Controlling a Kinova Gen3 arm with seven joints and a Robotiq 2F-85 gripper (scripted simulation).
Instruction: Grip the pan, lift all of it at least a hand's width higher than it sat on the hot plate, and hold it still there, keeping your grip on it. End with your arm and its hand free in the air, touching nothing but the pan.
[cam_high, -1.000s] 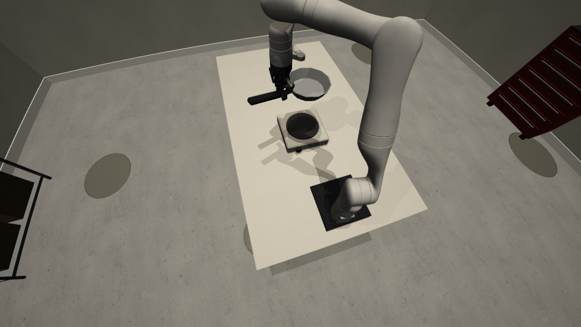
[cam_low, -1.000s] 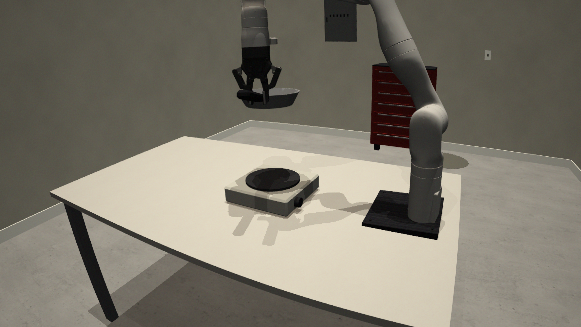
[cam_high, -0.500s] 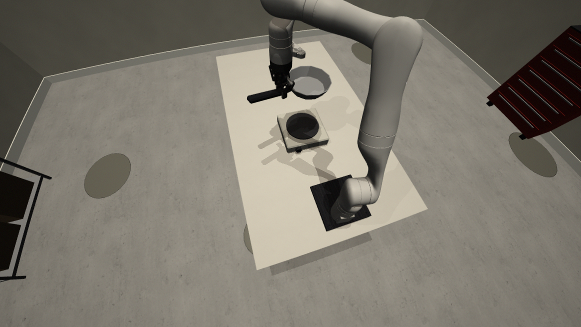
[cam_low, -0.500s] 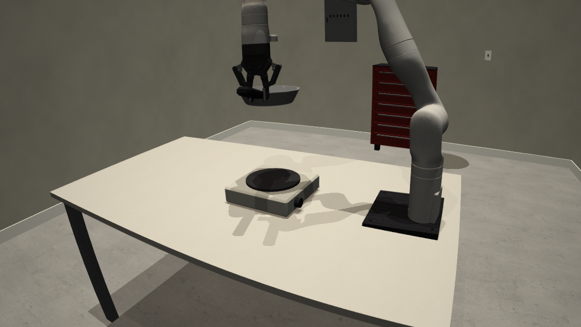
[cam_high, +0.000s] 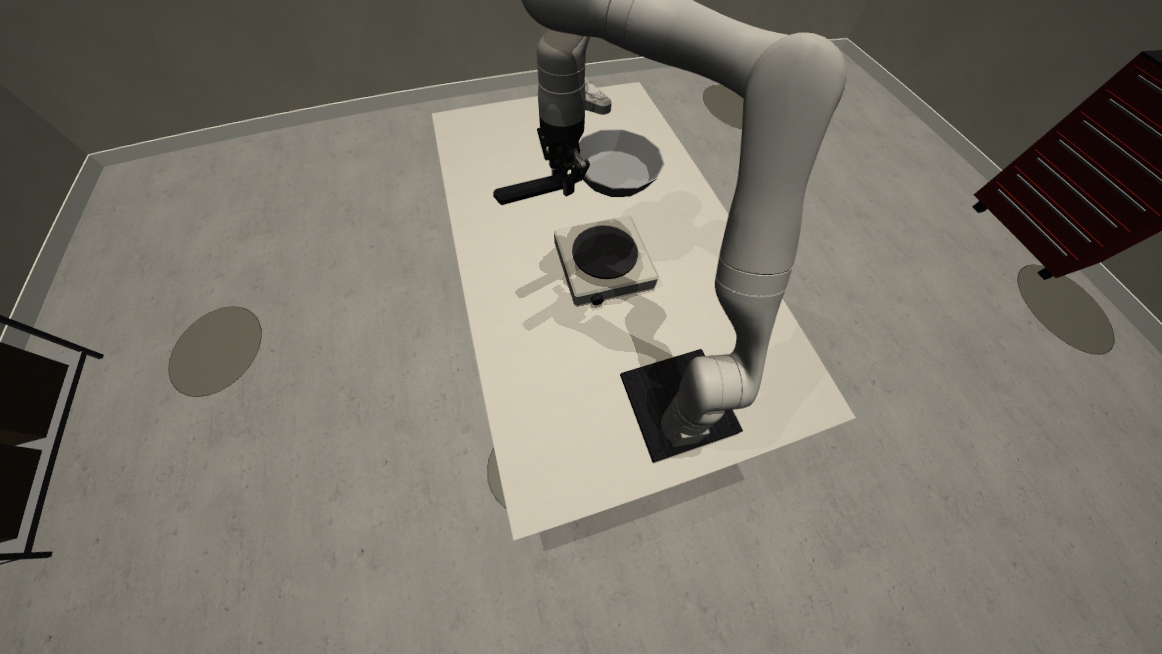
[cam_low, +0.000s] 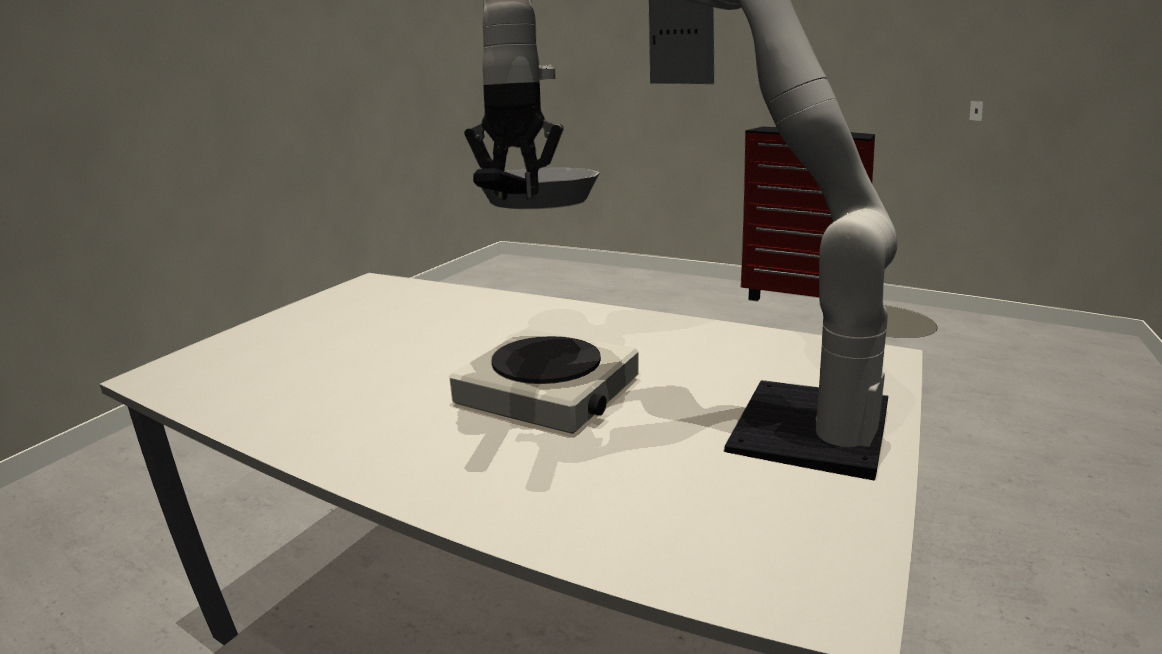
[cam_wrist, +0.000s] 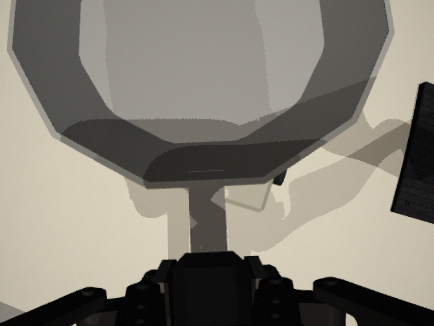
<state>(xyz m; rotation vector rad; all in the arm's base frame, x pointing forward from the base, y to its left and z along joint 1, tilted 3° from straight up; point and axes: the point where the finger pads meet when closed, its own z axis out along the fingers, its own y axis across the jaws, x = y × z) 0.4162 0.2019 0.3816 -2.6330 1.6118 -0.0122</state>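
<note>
Right now my hand is 40 mm short of the pan, 70 mm to the left of it and 20 mm above it. The rest, counted from my hand: hot plate: 40 mm ahead, 130 mm to the right, 350 mm below.
</note>
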